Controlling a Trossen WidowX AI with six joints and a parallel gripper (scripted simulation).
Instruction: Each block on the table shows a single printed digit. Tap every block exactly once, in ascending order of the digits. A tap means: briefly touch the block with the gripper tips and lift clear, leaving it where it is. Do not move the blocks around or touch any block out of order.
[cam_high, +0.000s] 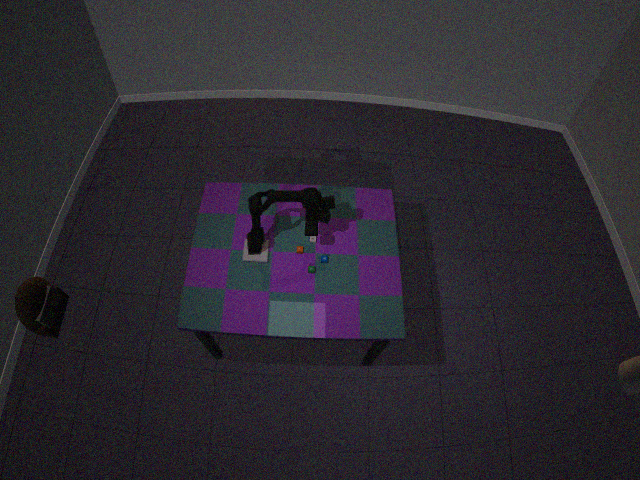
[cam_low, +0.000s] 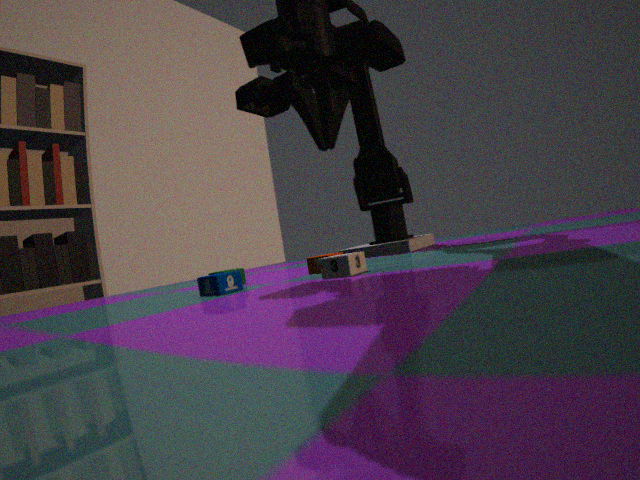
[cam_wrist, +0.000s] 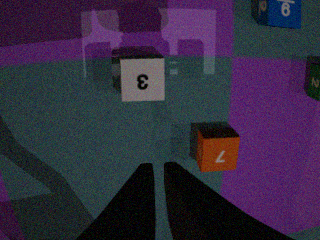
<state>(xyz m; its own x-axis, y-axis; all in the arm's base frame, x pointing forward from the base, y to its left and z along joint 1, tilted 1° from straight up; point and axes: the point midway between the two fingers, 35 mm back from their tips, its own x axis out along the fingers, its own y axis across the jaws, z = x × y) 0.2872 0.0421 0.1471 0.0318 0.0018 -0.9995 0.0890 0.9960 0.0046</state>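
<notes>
Right now my gripper tip is 12 cm above the orange block, 6 cm past it and 5 cm to the left of it. Round my gripper tip: green block 17 cm to the right, 12 cm below, 1 cm behind; blue block 12 cm to the right, 12 cm below, 6 cm ahead.
</notes>
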